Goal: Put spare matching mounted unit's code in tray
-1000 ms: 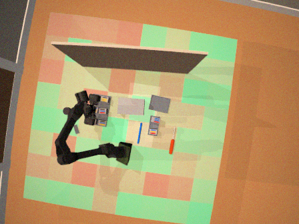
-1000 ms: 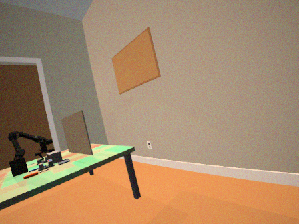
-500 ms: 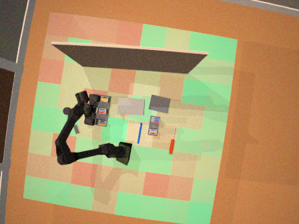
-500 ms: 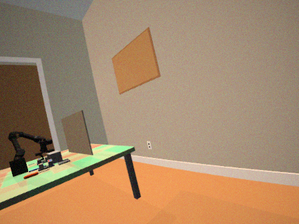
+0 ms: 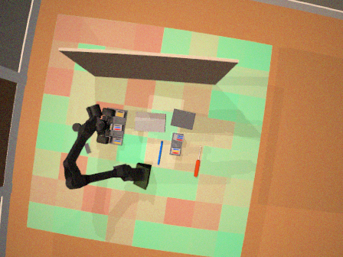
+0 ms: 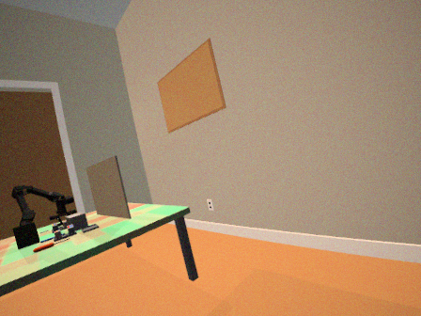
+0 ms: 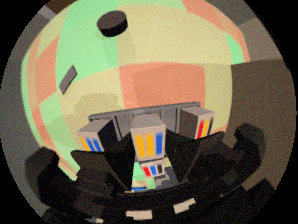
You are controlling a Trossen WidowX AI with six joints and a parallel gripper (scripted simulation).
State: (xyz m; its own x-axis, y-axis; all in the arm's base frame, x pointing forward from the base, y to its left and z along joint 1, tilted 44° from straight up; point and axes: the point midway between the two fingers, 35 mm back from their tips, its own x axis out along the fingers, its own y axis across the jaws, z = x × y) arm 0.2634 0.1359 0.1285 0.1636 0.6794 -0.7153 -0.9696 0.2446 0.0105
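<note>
My gripper tip is 4 cm short of the tray, 42 cm to the left of it and 1 cm above it. Also, from my gripper tip: black tape roll 1 cm behind, 19 cm to the left, 1 cm below; then grey spare block 2 cm above; then mounted unit 2 cm ahead, 23 cm to the right, 3 cm above.
</note>
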